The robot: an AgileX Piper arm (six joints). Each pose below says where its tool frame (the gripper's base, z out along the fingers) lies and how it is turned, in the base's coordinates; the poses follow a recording.
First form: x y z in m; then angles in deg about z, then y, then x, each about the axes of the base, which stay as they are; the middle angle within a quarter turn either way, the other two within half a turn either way.
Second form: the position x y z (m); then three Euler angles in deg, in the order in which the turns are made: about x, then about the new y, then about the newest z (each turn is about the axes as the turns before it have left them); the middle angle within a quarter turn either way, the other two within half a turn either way. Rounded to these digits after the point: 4 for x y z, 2 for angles.
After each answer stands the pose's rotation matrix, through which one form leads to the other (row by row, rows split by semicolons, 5 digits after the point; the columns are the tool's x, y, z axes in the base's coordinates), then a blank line. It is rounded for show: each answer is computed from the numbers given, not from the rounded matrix.
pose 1, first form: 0.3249, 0.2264, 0.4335, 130.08, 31.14, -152.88
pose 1, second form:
0.3249, 0.2264, 0.4335, -152.88, 31.14, 130.08
-0.55108 -0.65489 0.51713; -0.52924 0.75344 0.39017; -0.64515 -0.05867 -0.76180

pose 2, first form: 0.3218, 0.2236, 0.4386, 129.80, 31.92, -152.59
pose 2, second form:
0.3218, 0.2236, 0.4386, -152.59, 31.92, 129.80
-0.54332 -0.65211 0.52873; -0.52623 0.75525 0.39074; -0.65414 -0.06594 -0.75350

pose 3, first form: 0.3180, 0.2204, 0.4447, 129.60, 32.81, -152.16
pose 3, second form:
0.3180, 0.2204, 0.4447, -152.16, 32.81, 129.60
-0.53574 -0.64759 0.54185; -0.52003 0.75862 0.39250; -0.66525 -0.07150 -0.74319

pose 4, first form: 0.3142, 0.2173, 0.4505, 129.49, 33.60, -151.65
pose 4, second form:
0.3142, 0.2173, 0.4505, -151.65, 33.60, 129.49
-0.52969 -0.64279 0.55339; -0.51206 0.76247 0.39552; -0.67618 -0.07387 -0.73302

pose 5, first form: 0.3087, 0.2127, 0.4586, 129.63, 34.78, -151.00
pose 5, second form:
0.3087, 0.2127, 0.4586, -151.00, 34.78, 129.63
-0.52388 -0.63259 0.57043; -0.49722 0.77085 0.39820; -0.69161 -0.07502 -0.71837

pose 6, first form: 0.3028, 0.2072, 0.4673, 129.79, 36.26, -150.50
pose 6, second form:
0.3028, 0.2072, 0.4673, -150.50, 36.26, 129.79
-0.51604 -0.61959 0.59145; -0.48239 0.78080 0.39706; -0.70782 -0.08041 -0.70180

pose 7, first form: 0.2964, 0.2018, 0.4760, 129.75, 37.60, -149.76
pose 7, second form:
0.2964, 0.2018, 0.4760, -149.76, 37.60, 129.75
-0.50662 -0.60915 0.61015; -0.46773 0.78868 0.39902; -0.72427 -0.08323 -0.68448

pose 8, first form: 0.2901, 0.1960, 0.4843, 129.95, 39.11, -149.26
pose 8, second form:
0.2901, 0.1960, 0.4843, -149.26, 39.11, 129.95
-0.49824 -0.59484 0.63081; -0.45185 0.79908 0.39661; -0.73999 -0.08742 -0.66691

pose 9, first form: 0.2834, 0.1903, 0.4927, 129.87, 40.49, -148.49
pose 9, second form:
0.2834, 0.1903, 0.4927, -148.49, 40.49, 129.87
-0.48753 -0.58370 0.64932; -0.43678 0.80699 0.39748; -0.75600 -0.08983 -0.64838

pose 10, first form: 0.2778, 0.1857, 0.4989, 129.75, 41.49, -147.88
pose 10, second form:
0.2778, 0.1857, 0.4989, -147.88, 41.49, 129.75
-0.47899 -0.57592 0.66249; -0.42592 0.81238 0.39828; -0.76757 -0.09140 -0.63442

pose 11, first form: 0.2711, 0.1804, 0.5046, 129.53, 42.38, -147.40
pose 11, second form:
0.2711, 0.1804, 0.5046, -147.40, 42.38, 129.53
-0.47016 -0.56975 0.67404; -0.41863 0.81630 0.39798; -0.77698 -0.09506 -0.62231

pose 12, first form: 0.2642, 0.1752, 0.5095, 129.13, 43.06, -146.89
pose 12, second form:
0.2642, 0.1752, 0.5095, -146.89, 43.06, 129.13
-0.46109 -0.56677 0.68276; -0.41439 0.81792 0.39911; -0.78465 -0.09890 -0.61200

